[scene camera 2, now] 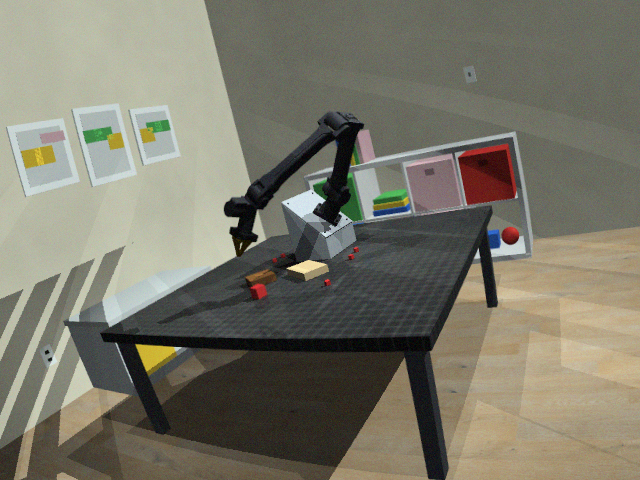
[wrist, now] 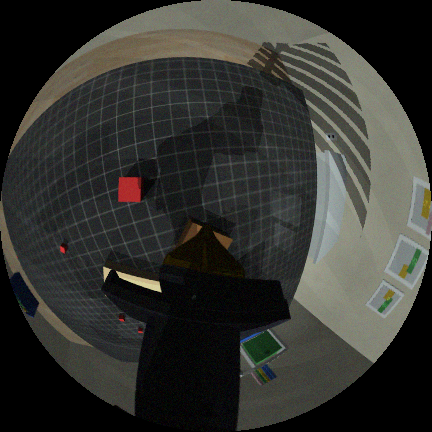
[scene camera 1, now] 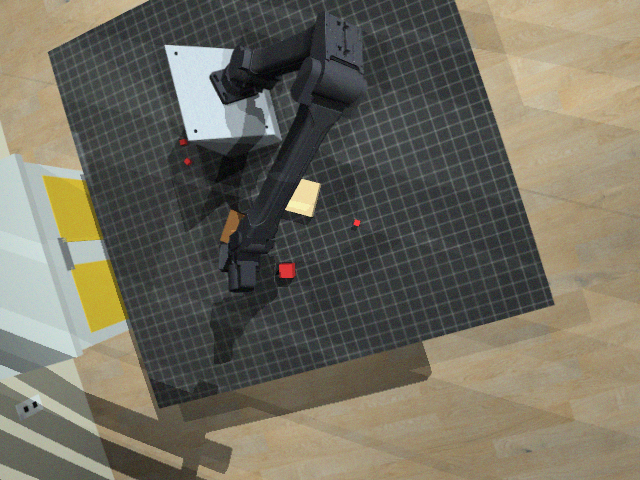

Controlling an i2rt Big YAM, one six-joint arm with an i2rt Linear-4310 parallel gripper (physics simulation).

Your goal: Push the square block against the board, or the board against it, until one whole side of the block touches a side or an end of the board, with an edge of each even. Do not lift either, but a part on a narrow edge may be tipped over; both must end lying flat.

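Seen in the pictures: gripper, between the fingertips: (scene camera 2: 238, 256) (wrist: 205, 229); arm's base, origin of its link: (scene camera 2: 326, 215) (scene camera 1: 234, 85).
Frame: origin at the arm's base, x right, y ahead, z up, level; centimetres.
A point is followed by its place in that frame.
The brown square block (scene camera 1: 232, 226) {x 22.2, y 32.1, z -12.6 cm} (scene camera 2: 261, 277) {x 17.9, y 37.9, z -12.6 cm} (wrist: 189, 233) {x 19.5, y 39.6, z -12.6 cm} lies flat on the table, partly hidden by the arm in scene camera 1 and by the fingers in the wrist view. The pale tan board (scene camera 1: 305, 197) {x -2.4, y 34.3, z -12.6 cm} (scene camera 2: 308, 269) {x -1.6, y 35.8, z -12.6 cm} (wrist: 135, 281) {x 3.6, y 33.7, z -12.6 cm} lies flat near it, nearer the arm's base; the arm covers part of it in scene camera 1. A narrow strip of table shows between the two in scene camera 2, so they look apart there. My gripper (scene camera 2: 239, 254) {x 20.6, y 45.0, z -1.2 cm} (wrist: 205, 229) {x 20.6, y 45.0, z -1.2 cm} is shut and empty, raised above the table near the brown block. Its fingertips are hidden in scene camera 1.
A red cube (scene camera 1: 286, 270) {x 12.1, y 51.5, z -11.6 cm} (scene camera 2: 258, 291) {x 11.1, y 53.6, z -12.8 cm} (wrist: 129, 189) {x 12.5, y 51.5, z -11.5 cm} stands beside the brown block. Several tiny red cubes lie around, one (scene camera 1: 356, 223) {x -12.6, y 47.7, z -13.9 cm} (scene camera 2: 327, 282) {x -13.2, y 48.4, z -14.4 cm} (wrist: 63, 248) {x -12.1, y 47.5, z -14.0 cm} beyond the board. The grey base box (scene camera 1: 201, 98) {x 7.7, y 2.2, z 7.2 cm} (scene camera 2: 305, 232) {x 5.9, y 13.5, z -3.0 cm} carries the arm.
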